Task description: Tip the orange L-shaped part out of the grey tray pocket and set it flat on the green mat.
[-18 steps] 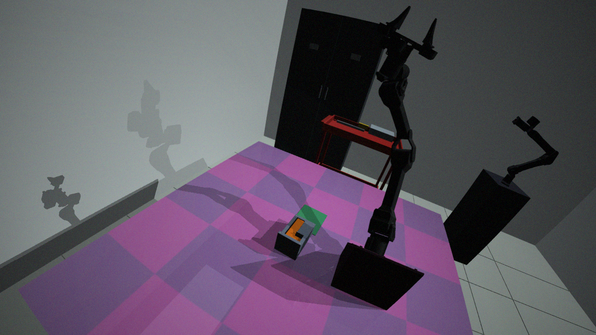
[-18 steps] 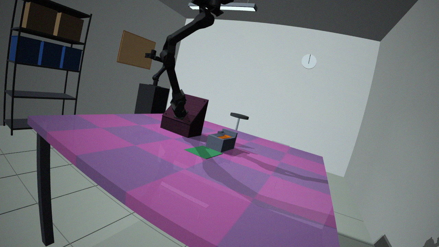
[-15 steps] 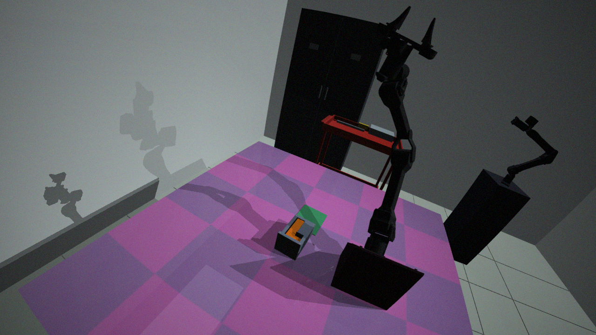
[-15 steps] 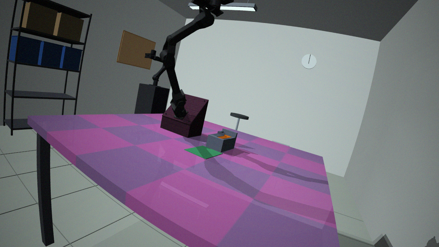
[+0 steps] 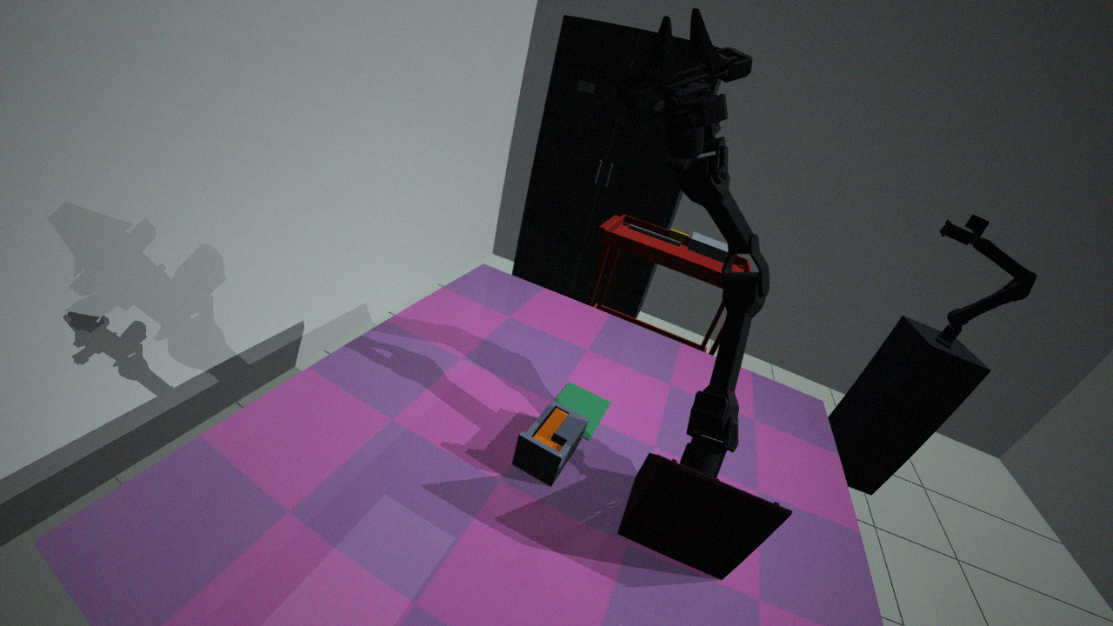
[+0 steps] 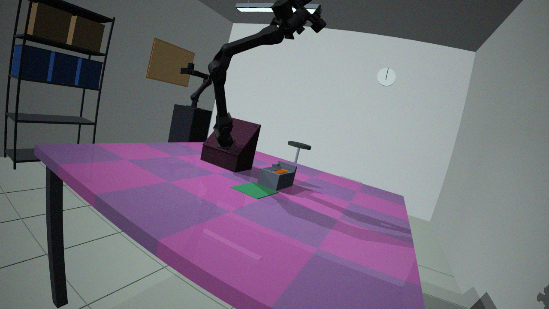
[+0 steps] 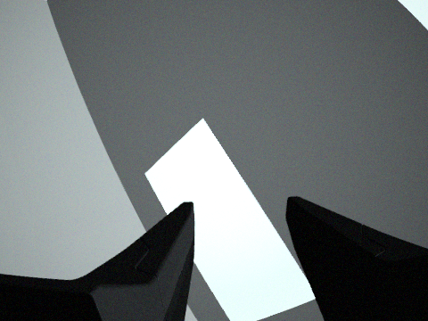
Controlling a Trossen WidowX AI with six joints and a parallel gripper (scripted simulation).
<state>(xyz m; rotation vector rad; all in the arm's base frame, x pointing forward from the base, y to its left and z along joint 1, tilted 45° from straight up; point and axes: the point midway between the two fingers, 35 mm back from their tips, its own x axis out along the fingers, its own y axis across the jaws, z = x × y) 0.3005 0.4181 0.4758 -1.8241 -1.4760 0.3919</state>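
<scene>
The orange L-shaped part lies 730 mm below my gripper tip, 30 mm to the left of it and 10 mm behind it. The rest, counted from my gripper tip: green mat (790 mm below, 130 mm to the right, 20 mm behind).
</scene>
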